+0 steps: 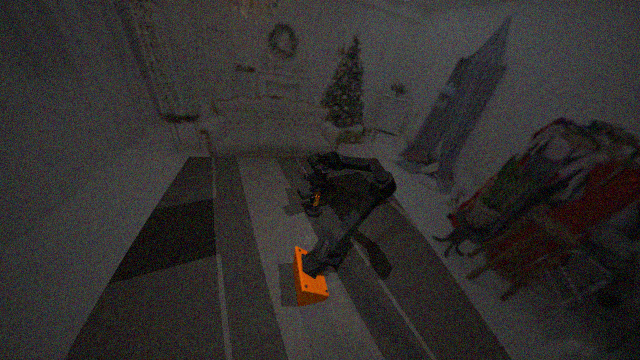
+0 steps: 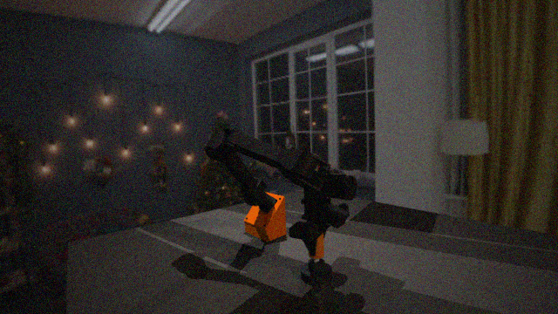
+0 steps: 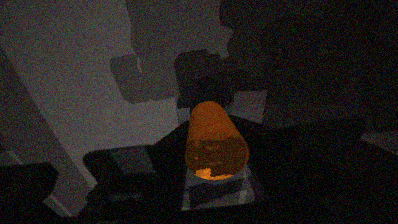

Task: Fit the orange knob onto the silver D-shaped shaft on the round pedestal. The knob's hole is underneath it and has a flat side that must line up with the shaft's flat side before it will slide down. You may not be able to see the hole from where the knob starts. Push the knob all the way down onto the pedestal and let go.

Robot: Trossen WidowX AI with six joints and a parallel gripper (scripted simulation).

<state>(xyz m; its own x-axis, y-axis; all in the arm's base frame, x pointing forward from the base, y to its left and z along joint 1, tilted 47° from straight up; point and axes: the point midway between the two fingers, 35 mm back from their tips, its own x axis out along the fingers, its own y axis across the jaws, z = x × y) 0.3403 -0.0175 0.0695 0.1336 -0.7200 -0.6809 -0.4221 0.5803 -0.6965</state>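
My gripper tip is now 3 cm below the orange knob. The rest, counted from my gripper tip: round pedestal: 4 cm below.
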